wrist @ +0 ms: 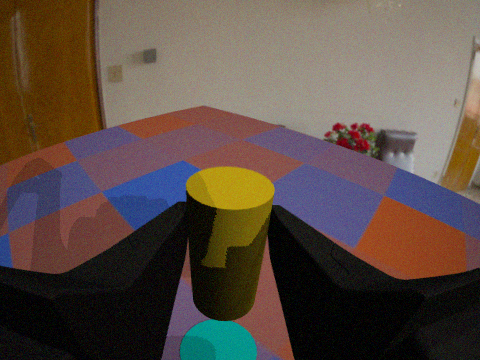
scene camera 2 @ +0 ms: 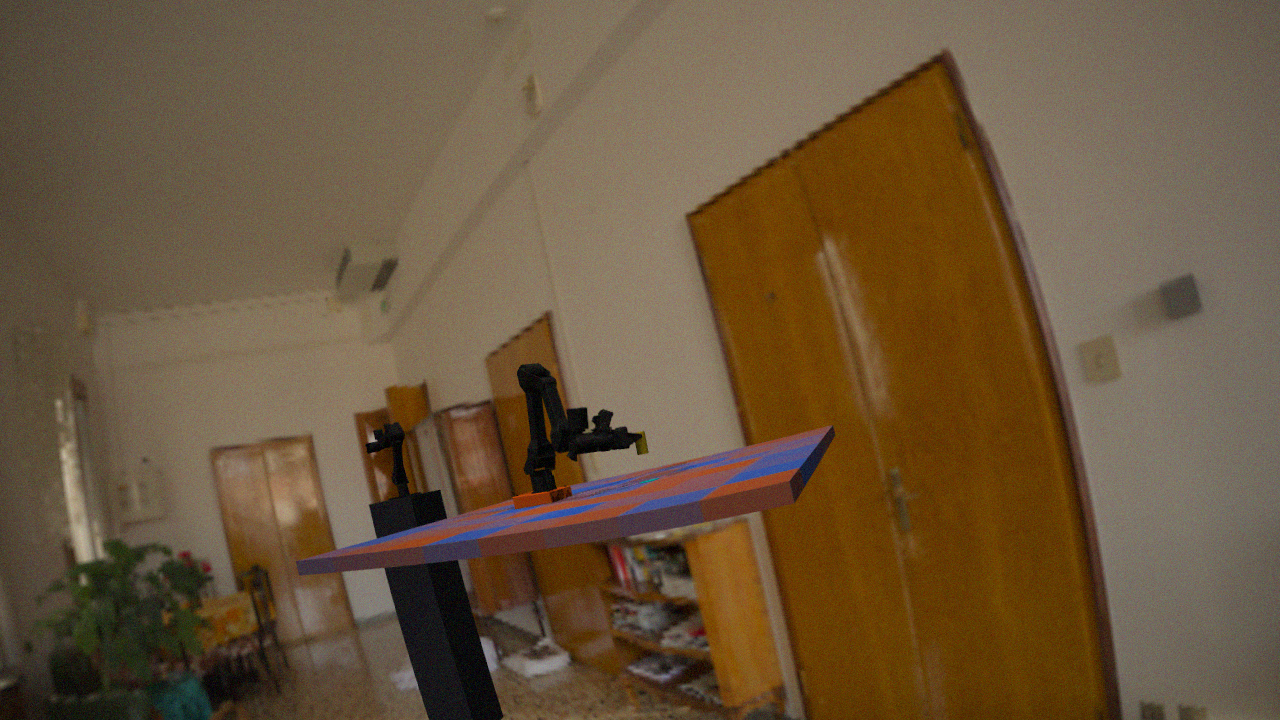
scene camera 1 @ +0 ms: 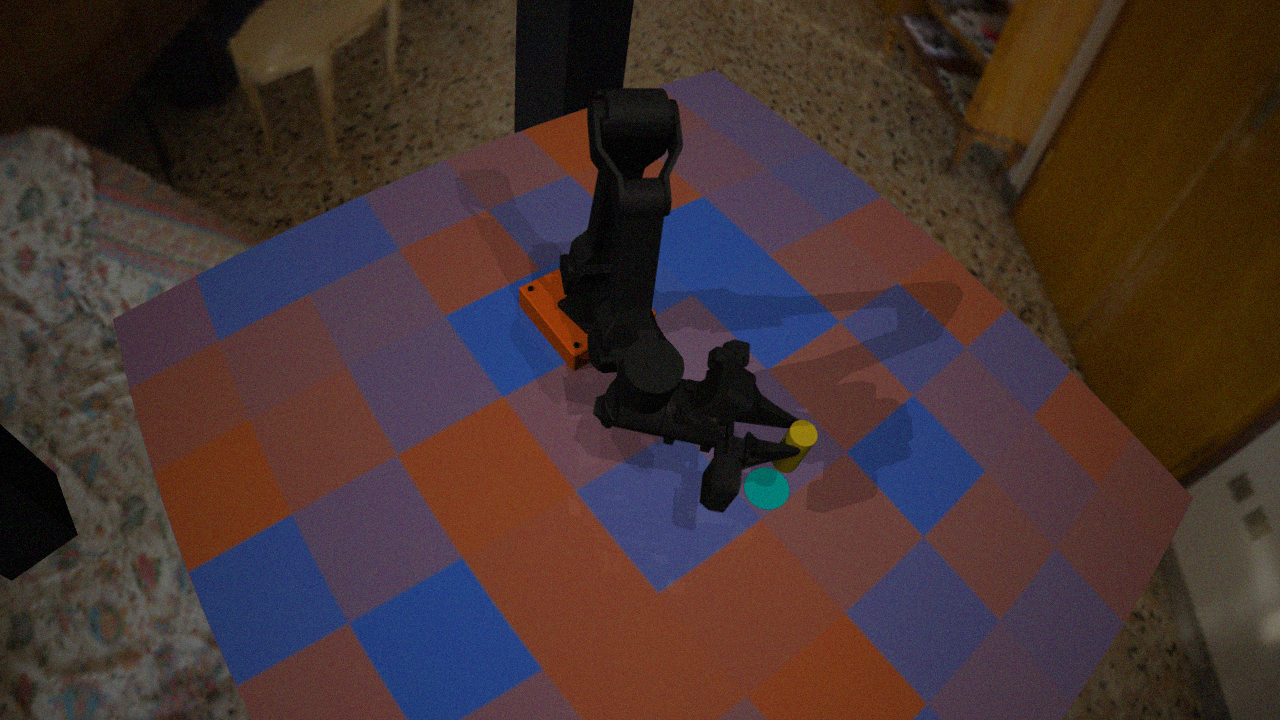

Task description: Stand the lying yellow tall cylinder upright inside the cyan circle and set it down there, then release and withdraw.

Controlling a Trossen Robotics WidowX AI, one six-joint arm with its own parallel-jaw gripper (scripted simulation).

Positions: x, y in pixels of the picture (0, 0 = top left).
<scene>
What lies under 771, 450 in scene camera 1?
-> The gripper.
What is the gripper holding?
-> A yellow cylinder.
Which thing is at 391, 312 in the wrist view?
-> The gripper.
</scene>
